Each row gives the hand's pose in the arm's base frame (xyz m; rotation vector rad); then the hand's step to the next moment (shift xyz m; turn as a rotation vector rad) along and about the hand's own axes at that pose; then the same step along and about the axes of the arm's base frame.
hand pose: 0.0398 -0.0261 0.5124 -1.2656 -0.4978 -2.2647
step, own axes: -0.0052 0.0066 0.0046 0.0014 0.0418 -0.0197
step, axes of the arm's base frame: 0.0093 -0.0016 -0.0017 0.0102 -0.0447 -0.0056
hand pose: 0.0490 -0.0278 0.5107 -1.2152 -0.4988 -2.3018
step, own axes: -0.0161 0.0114 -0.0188 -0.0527 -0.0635 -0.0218
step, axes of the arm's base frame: 0.0019 -0.0152 -0.0226 -0.0251 0.0534 -0.0617
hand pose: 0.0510 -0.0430 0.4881 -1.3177 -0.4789 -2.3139
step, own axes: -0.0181 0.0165 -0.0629 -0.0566 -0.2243 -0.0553
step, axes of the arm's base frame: -0.0284 -0.0415 -0.0451 -0.1320 0.1737 -0.0948
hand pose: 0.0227 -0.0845 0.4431 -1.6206 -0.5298 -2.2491
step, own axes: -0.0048 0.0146 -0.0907 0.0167 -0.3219 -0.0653
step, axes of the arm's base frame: -0.0674 -0.0555 -0.0291 -0.2077 0.2520 -0.0388
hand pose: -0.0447 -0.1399 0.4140 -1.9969 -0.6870 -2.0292
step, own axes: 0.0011 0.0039 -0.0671 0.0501 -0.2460 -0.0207
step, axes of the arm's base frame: -0.0576 -0.0344 0.0037 -0.1350 0.2126 0.0062
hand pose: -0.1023 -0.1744 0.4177 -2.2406 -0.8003 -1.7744
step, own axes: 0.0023 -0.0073 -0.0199 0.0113 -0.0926 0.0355
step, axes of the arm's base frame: -0.0203 -0.0021 0.0063 -0.0152 0.0972 -0.0167
